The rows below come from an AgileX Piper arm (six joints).
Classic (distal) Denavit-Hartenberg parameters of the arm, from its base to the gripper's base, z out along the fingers. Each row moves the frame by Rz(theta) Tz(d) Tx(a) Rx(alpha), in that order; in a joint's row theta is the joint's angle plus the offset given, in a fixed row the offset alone. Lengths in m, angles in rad.
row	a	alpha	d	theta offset
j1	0	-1.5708	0.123	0
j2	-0.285	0	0	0.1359
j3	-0.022	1.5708	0	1.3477
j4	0	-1.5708	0.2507	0
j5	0	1.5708	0	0
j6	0	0	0.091	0
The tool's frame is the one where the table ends.
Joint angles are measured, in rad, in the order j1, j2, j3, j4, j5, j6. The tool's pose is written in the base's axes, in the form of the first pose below.
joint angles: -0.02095 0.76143 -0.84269 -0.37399 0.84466 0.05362
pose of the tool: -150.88 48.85 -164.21 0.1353 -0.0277 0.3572
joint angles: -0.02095 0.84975 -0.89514 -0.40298 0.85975 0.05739
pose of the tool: -150.06 45.76 -164.31 0.1548 -0.0303 0.3605
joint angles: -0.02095 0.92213 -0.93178 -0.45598 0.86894 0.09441
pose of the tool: -148.83 43.57 -165.31 0.1714 -0.0342 0.3611
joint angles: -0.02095 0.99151 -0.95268 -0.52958 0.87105 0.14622
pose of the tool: -146.69 41.25 -166.08 0.1877 -0.0391 0.3574
